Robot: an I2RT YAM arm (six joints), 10 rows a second.
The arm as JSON. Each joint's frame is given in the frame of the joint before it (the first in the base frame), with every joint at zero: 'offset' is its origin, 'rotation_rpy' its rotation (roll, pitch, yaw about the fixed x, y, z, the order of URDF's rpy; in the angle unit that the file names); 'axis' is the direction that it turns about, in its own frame. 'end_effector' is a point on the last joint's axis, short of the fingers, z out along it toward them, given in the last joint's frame.
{
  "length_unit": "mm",
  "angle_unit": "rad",
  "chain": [
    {
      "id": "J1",
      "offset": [
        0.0,
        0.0,
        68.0
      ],
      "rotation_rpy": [
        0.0,
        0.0,
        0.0
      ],
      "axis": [
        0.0,
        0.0,
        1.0
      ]
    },
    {
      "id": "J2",
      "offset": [
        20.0,
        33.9,
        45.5
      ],
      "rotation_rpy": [
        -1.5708,
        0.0,
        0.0
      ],
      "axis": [
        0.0,
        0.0,
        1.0
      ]
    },
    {
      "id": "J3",
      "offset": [
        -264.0,
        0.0,
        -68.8
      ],
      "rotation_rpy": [
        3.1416,
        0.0,
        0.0
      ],
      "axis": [
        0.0,
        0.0,
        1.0
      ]
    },
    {
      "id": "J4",
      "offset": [
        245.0,
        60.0,
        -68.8
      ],
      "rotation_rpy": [
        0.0,
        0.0,
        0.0
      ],
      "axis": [
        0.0,
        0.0,
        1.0
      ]
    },
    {
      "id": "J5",
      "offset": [
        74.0,
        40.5,
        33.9
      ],
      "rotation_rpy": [
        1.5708,
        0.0,
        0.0
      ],
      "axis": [
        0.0,
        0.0,
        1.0
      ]
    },
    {
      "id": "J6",
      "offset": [
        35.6,
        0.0,
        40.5
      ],
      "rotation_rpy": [
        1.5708,
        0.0,
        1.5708
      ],
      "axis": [
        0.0,
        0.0,
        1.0
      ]
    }
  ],
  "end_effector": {
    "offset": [
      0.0,
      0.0,
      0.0
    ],
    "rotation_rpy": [
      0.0,
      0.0,
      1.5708
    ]
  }
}
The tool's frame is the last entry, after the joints.
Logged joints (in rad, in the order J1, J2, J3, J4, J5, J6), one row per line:
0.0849 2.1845 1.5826 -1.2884 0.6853 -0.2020
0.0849 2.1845 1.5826 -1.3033 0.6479 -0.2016
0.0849 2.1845 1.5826 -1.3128 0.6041 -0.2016
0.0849 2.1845 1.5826 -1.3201 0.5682 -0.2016
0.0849 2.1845 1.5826 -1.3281 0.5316 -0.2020
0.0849 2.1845 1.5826 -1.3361 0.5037 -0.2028
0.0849 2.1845 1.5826 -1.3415 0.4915 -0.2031
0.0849 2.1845 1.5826 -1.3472 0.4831 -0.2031
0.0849 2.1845 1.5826 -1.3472 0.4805 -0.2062
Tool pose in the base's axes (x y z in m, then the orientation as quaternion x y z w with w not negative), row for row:
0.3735 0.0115 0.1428 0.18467 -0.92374 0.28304 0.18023
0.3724 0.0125 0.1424 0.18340 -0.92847 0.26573 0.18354
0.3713 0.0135 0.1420 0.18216 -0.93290 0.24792 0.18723
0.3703 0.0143 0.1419 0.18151 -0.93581 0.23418 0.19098
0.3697 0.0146 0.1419 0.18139 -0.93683 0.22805 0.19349
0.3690 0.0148 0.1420 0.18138 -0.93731 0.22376 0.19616
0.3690 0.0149 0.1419 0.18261 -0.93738 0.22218 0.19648
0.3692 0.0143 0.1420 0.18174 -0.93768 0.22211 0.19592
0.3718 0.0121 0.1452 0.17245 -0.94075 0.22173 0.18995
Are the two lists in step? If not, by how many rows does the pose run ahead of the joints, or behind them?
The pose runs 2 rows ahead of the joints: the pose in row i belongs to the joints in row i + 2.
